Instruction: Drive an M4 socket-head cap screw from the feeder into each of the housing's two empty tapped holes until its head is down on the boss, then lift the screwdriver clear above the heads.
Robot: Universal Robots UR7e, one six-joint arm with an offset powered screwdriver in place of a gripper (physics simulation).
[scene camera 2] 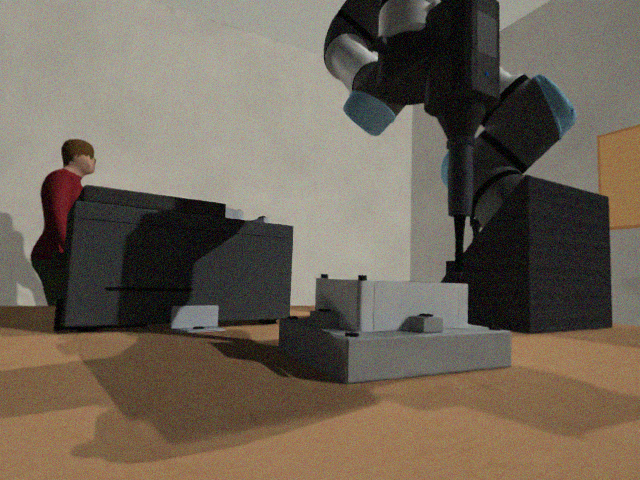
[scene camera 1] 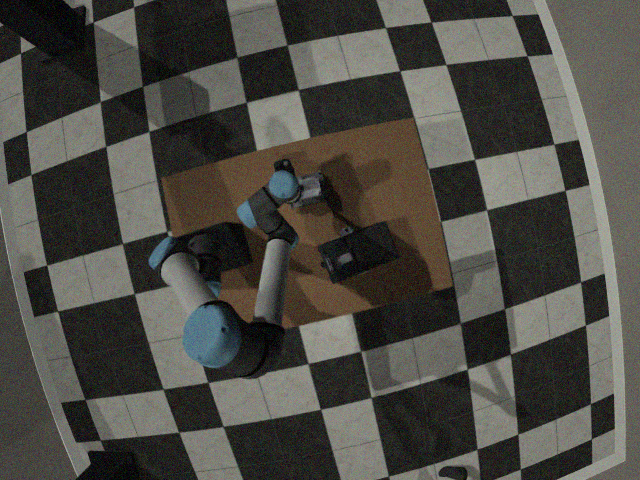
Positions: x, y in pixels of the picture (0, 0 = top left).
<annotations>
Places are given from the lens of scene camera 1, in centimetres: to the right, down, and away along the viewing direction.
dark grey screw feeder (scene camera 1: 339, 247): 8, 3, 110
</annotations>
